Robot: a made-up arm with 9 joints.
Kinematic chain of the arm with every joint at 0, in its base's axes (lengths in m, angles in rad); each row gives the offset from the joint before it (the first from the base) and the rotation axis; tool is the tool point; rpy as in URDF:
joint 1: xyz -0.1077 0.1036 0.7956 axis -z
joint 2: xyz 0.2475 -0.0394 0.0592 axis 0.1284 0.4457 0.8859
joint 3: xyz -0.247 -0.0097 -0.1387 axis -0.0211 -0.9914 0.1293
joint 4: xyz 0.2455 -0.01 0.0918 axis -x
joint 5: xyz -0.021 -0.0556 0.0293 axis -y
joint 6: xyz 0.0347 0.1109 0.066 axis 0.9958 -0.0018 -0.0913
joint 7: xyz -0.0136 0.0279 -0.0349 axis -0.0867 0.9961 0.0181
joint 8: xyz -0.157 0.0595 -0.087 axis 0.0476 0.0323 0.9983
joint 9: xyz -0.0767 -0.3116 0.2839 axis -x
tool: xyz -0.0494 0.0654 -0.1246 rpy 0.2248 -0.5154 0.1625
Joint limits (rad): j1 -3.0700..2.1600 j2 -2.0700..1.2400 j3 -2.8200..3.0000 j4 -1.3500..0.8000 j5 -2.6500..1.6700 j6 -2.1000..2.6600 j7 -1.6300..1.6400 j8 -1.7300..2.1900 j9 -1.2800..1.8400
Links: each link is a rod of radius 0.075 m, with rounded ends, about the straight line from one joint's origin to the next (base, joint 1, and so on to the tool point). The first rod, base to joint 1, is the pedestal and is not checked.
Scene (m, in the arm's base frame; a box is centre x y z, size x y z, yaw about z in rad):
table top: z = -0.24
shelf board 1: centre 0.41 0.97 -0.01 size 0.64 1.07 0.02 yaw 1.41
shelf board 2: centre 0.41 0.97 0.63 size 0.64 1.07 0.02 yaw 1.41
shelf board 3: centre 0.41 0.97 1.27 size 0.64 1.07 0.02 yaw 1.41
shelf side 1: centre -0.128 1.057 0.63 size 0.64 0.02 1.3 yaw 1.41
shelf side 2: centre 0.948 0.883 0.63 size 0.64 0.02 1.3 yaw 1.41
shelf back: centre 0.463 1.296 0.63 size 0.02 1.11 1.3 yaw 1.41
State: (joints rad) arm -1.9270 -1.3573 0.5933 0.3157 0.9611 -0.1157 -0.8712 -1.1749 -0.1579
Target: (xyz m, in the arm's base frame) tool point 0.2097 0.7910 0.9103
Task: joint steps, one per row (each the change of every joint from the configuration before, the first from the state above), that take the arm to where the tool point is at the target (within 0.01 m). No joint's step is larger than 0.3 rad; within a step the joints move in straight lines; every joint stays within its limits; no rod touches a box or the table.
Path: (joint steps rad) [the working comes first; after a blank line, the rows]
Joints at the target: -1.4538 -1.6512 0.2100 0.1074 1.1564 0.4000 -1.3163 -1.5552 0.4630
Straight joint move there: touches shelf board 2.

1: 0.0724 -0.1966 0.0054 0.0117 0.0333 0.0534 -0.1339 0.0021 0.2264
2: 0.0724 -0.1966 0.0054 0.0118 0.0334 0.0535 -0.1340 0.0020 0.2264
3: 0.1642 0.0496 -0.1970 -0.1159 0.0643 0.2044 -0.0886 -0.1922 0.0841
4: 0.1642 0.0497 -0.1971 -0.1159 0.0643 0.2044 -0.0886 -0.1922 0.0840

